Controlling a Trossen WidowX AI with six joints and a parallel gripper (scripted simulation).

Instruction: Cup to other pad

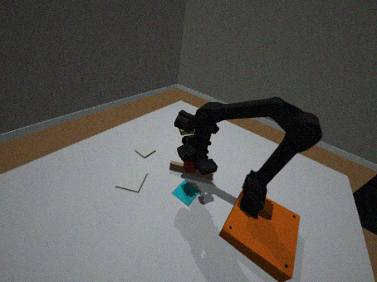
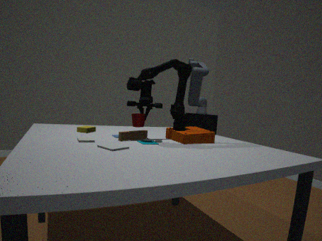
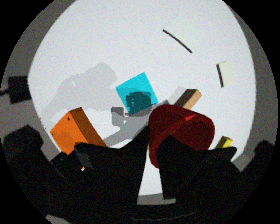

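The cyan pad lies 10 mm behind my gripper tip, 50 mm to the left of it and 120 mm below it. Also, from my gripper tip: blue-grey pad: 80 mm ahead, 150 mm to the right, 120 mm below; red cup: 30 mm ahead, 20 mm to the right; wooden block: 30 mm ahead, 50 mm to the right, 100 mm below.
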